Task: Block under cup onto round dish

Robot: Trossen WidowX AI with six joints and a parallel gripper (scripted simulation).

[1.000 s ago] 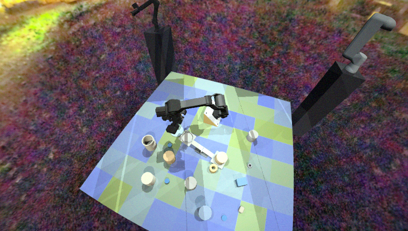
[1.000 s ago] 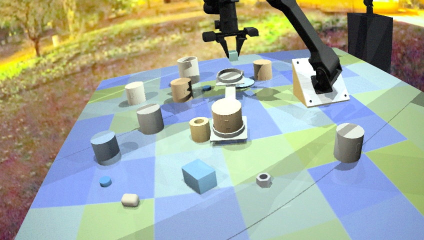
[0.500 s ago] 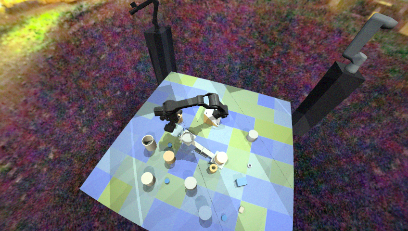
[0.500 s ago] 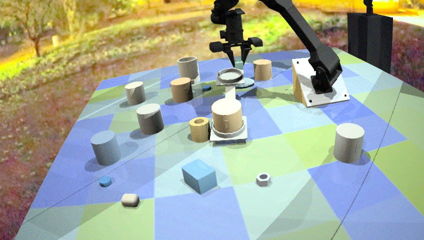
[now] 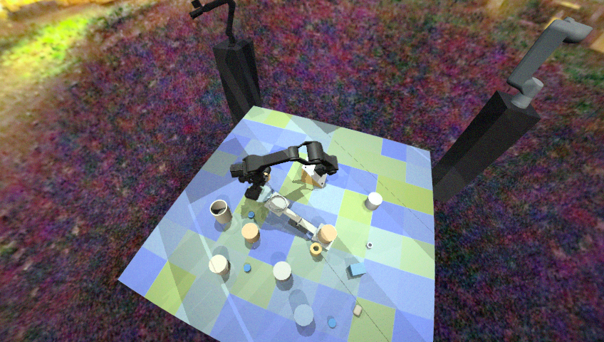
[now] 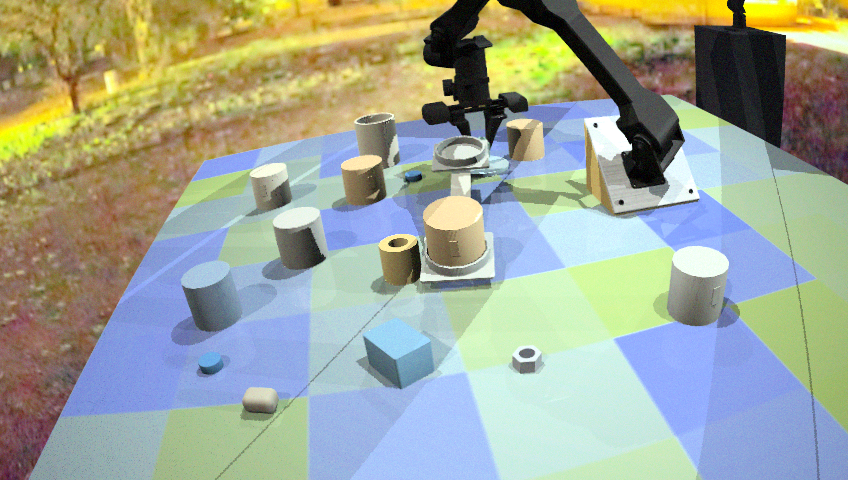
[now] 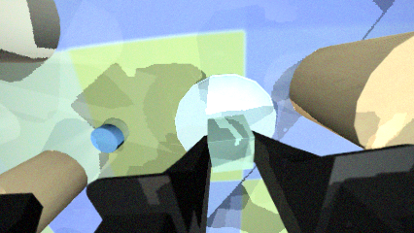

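My gripper tip is 30 mm above the round pale-blue dish. From my gripper tip the other things lie so: balance (90 mm ahead, 240 mm to the left, 10 mm below); then balance beam (90 mm ahead, 240 mm to the left, 10 mm above); then teal block (10 mm above).
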